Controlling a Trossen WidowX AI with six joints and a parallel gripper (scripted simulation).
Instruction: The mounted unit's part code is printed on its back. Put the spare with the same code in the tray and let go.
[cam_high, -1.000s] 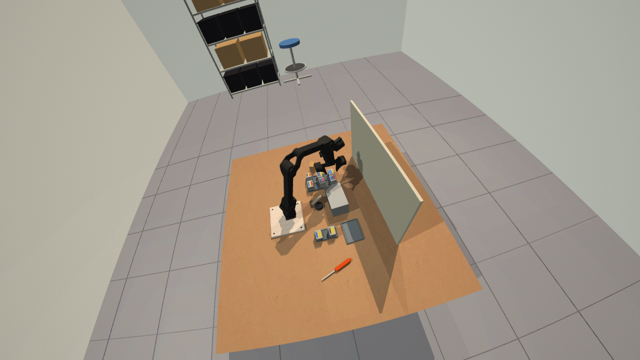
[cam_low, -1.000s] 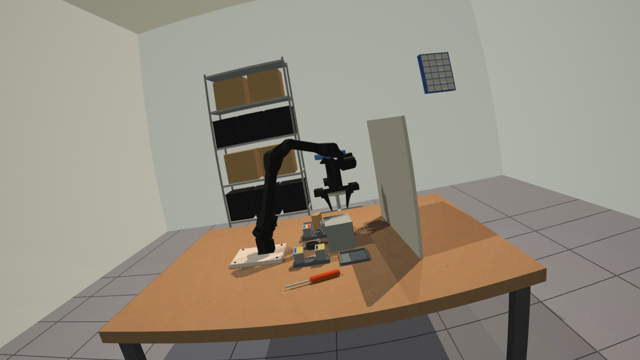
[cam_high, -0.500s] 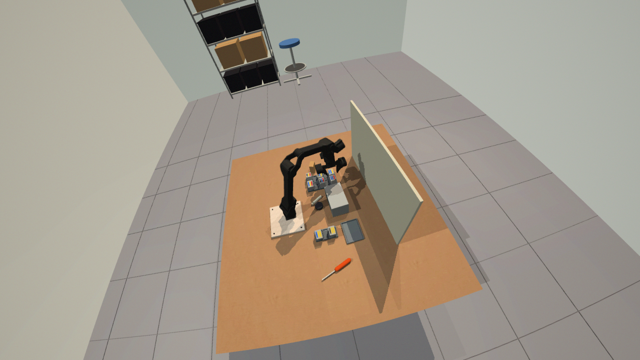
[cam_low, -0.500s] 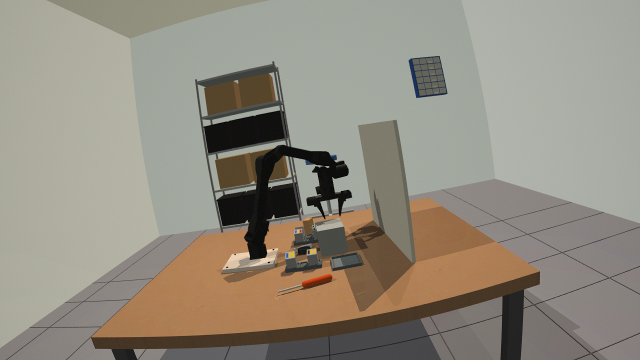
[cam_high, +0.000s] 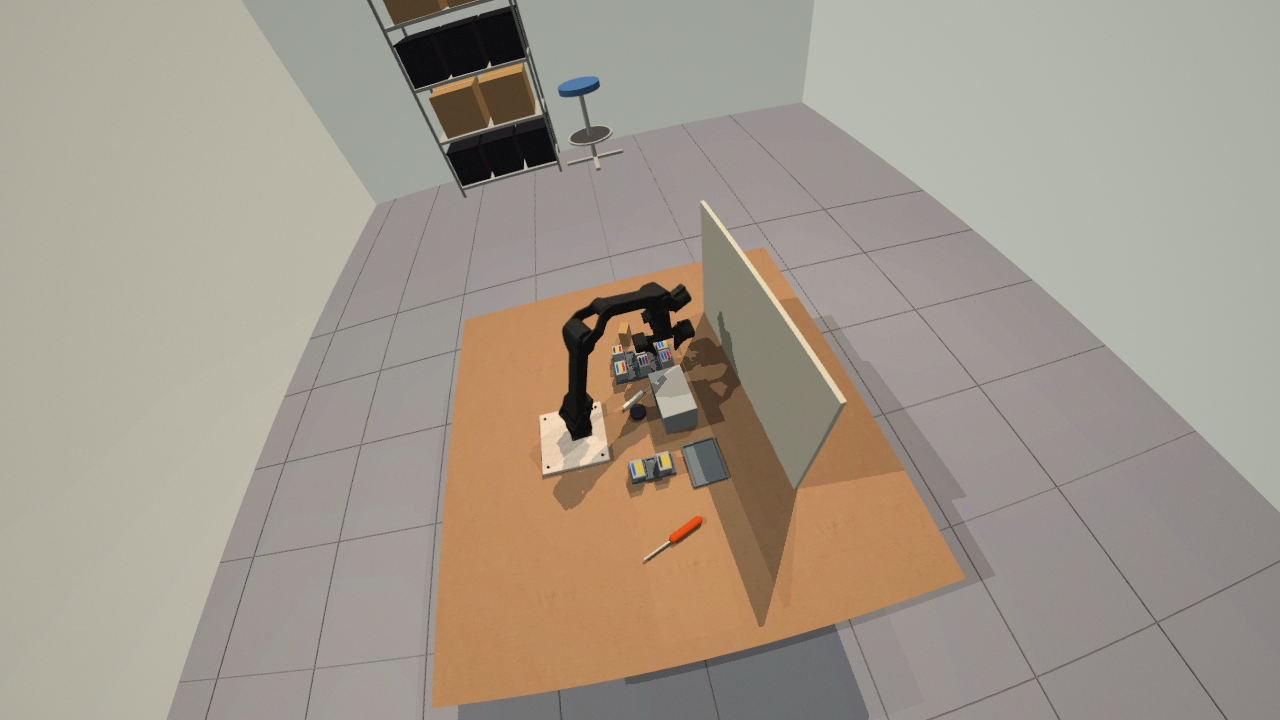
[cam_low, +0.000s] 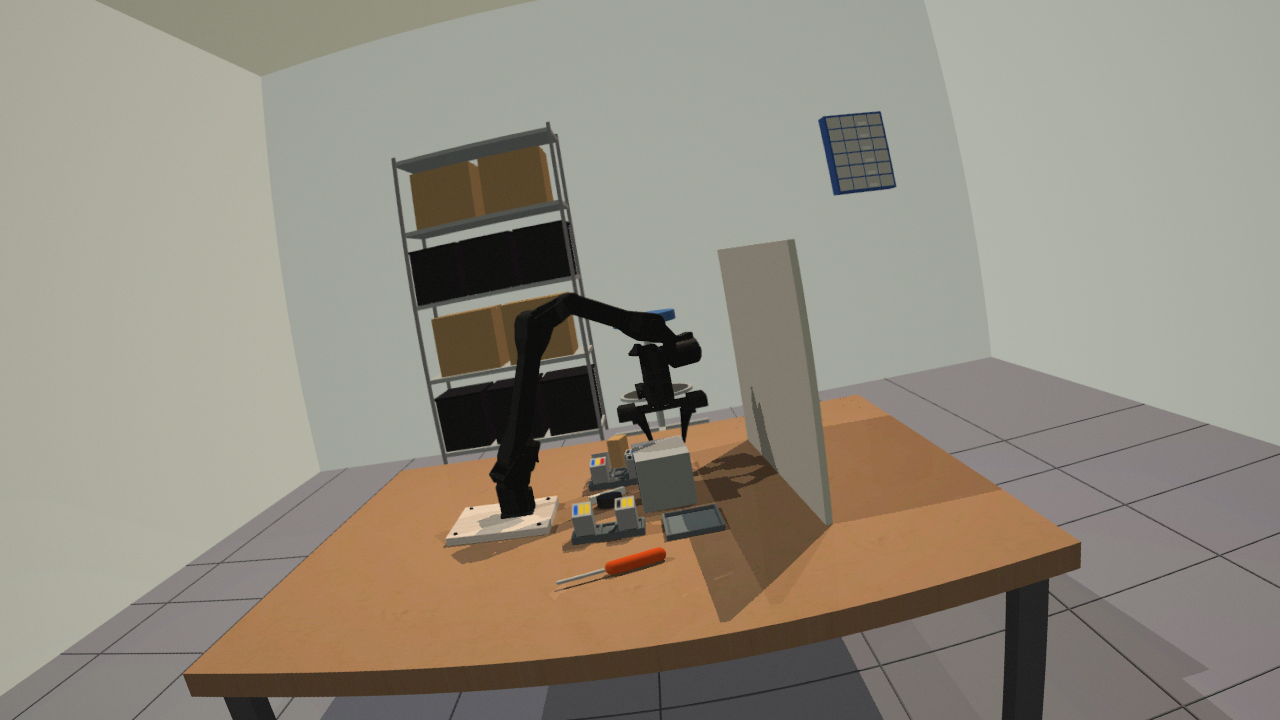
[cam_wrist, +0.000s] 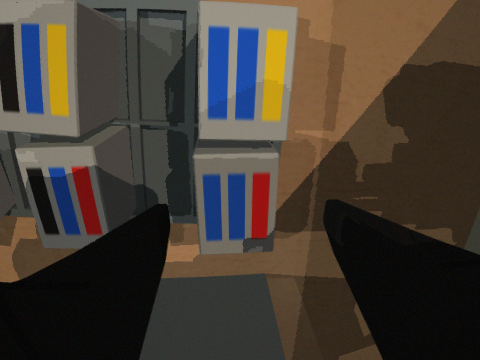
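The grey spare is 2 cm below my gripper tip. From my gripper tip the other things lie so: grey mounted unit: 3 cm behind, 16 cm to the right, 1 cm below; then small brown box: 11 cm behind, 15 cm to the left, 3 cm below; then white cable tie bundle: 15 cm behind, 10 cm to the right, 6 cm below.
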